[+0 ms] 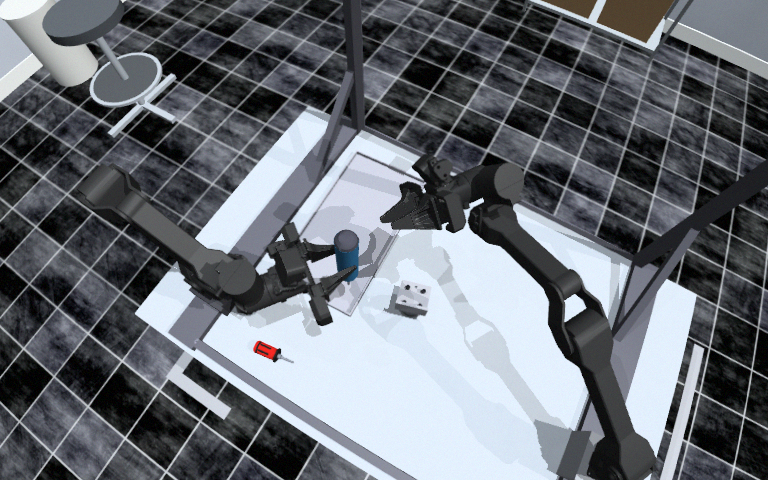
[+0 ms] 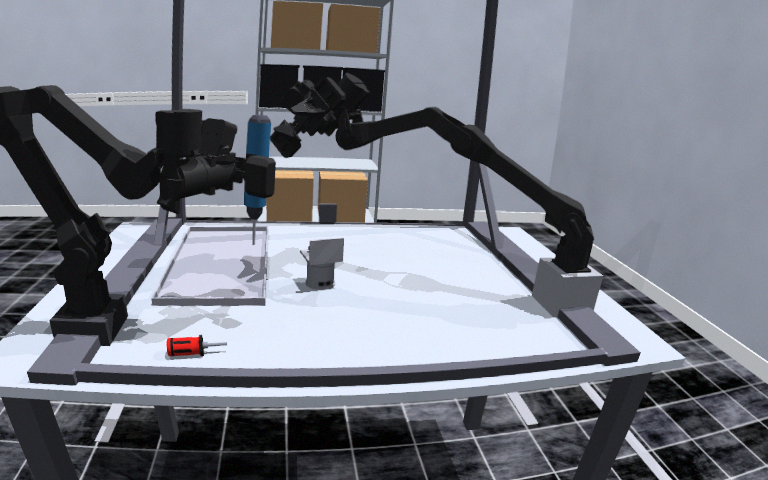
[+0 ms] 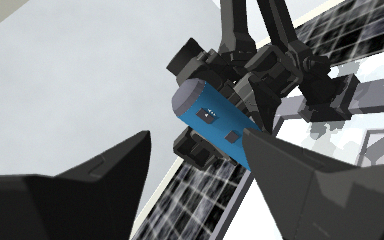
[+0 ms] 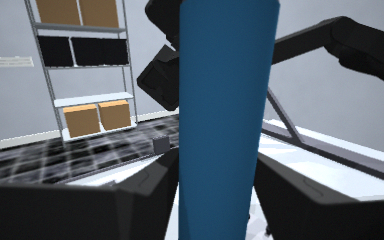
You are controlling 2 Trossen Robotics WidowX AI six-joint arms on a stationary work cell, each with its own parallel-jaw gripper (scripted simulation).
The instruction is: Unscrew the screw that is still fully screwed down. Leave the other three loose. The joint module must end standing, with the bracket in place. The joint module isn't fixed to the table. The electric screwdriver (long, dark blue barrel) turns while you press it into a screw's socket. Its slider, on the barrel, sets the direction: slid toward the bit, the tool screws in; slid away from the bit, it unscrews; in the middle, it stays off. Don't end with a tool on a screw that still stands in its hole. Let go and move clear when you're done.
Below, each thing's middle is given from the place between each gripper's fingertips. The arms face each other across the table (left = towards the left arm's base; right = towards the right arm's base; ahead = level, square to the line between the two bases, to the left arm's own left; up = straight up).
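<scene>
Joint module (image 2: 321,276): my left hand 300 mm above it, 40 mm short of it, 60 mm to the right of it. From my left hand: bracket (image 2: 321,251) 260 mm below, 40 mm ahead, 60 mm to the left; electric screwdriver (image 2: 259,126) 110 mm below, 80 mm ahead, 60 mm to the right; shallow tray (image 1: 366,188) 330 mm below, 80 mm behind, 160 mm to the right.
Electric screwdriver: my right hand 4 cm above it, 2 cm to the right of it, 3 cm past it. From my right hand: bracket 19 cm below, 7 cm behind, 15 cm to the left; joint module 23 cm below, 7 cm behind, 14 cm to the left; shallow tray 25 cm below, 7 cm to the right, 19 cm behind.
</scene>
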